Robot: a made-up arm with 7 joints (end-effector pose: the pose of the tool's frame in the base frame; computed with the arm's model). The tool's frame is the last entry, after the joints.
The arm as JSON. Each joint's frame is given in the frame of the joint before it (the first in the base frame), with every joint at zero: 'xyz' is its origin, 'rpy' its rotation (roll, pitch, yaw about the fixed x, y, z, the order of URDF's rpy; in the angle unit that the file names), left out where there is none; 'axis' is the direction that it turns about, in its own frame. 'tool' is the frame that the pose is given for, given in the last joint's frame.
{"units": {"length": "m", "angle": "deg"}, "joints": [
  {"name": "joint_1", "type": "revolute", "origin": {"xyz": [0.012, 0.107, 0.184], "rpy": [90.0, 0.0, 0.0]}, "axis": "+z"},
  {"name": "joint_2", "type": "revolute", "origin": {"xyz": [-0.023, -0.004, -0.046], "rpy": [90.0, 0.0, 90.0]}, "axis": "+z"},
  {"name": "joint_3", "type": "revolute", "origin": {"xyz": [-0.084, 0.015, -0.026], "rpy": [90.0, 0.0, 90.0]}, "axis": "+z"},
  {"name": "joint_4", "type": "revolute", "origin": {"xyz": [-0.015, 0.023, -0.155], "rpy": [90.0, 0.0, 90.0]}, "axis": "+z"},
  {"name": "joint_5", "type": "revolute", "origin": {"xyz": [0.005, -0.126, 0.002], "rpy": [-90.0, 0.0, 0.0]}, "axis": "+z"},
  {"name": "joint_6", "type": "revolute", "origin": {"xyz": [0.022, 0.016, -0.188], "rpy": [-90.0, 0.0, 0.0]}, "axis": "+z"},
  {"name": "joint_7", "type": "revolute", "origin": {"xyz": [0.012, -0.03, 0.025], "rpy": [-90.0, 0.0, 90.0]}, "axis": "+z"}
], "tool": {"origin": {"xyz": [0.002, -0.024, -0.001], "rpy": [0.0, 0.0, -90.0]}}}
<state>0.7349 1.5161 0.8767 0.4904 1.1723 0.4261 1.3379</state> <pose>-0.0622 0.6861 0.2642 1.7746 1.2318 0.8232</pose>
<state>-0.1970 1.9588 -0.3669 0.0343 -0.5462 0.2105 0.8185</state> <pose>0.1066 0.6596 0.3592 0.3120 -0.6562 0.6441</pose>
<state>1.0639 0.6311 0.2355 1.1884 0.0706 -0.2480 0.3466</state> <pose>0.2844 0.4480 0.2948 1.5404 1.9914 1.3684</pose>
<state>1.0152 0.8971 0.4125 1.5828 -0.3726 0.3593 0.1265</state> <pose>0.1097 0.3863 0.3807 -0.6161 -2.6692 -1.3696</pose>
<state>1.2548 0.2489 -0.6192 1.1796 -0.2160 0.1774 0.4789</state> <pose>0.4066 0.0836 0.3179 -2.1471 -1.1595 -1.2969</pose>
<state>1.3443 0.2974 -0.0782 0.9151 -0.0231 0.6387 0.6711</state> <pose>0.4284 0.2984 0.3483 -2.4927 -1.6747 -0.1584</pose>
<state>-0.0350 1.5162 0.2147 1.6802 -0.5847 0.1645 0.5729</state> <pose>0.2641 0.2952 0.2572 -0.8245 -0.7676 -0.9955</pose>
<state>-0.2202 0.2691 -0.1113 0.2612 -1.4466 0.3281 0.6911</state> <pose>0.0117 0.2408 -0.3447 -0.9660 0.3424 0.5658</pose>
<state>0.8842 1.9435 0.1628 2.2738 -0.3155 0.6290 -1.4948</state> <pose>0.0597 0.1331 0.3083 -1.1444 0.9282 2.0404</pose>
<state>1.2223 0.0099 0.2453 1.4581 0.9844 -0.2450 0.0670</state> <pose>0.3780 0.2847 0.2926 1.1760 0.7939 0.2296</pose>
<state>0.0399 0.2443 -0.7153 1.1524 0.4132 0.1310 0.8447</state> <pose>0.2621 0.0839 -0.1865 -2.7177 -0.2246 0.8923</pose>
